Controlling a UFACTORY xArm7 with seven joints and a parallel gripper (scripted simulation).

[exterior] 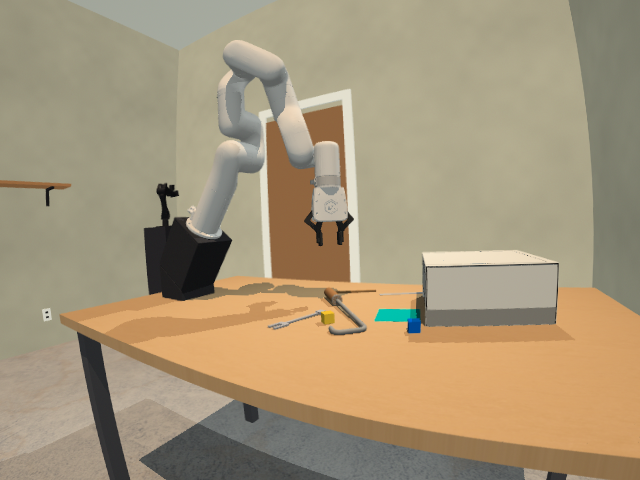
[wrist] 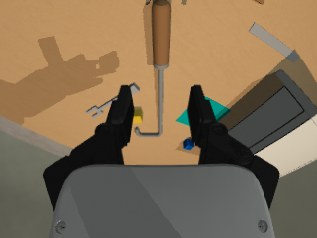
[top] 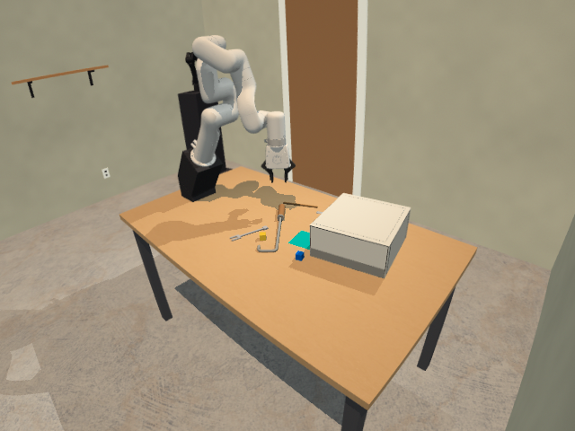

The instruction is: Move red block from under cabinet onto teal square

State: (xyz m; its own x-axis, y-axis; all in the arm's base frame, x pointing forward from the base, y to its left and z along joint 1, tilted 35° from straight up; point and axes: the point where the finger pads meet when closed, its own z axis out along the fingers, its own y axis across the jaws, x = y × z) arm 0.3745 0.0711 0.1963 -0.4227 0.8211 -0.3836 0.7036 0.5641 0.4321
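Now: hand 180 mm above the thin wooden stick, 130 mm to the right of it and 20 mm short of it. The rest, counted from my hand: grey fork-like tool 200 mm to the right, 180 mm below, 20 mm behind; yellow block 200 mm to the right, 180 mm below, 50 mm ahead; grey rod 200 mm ahead, 190 mm below, 120 mm to the left.
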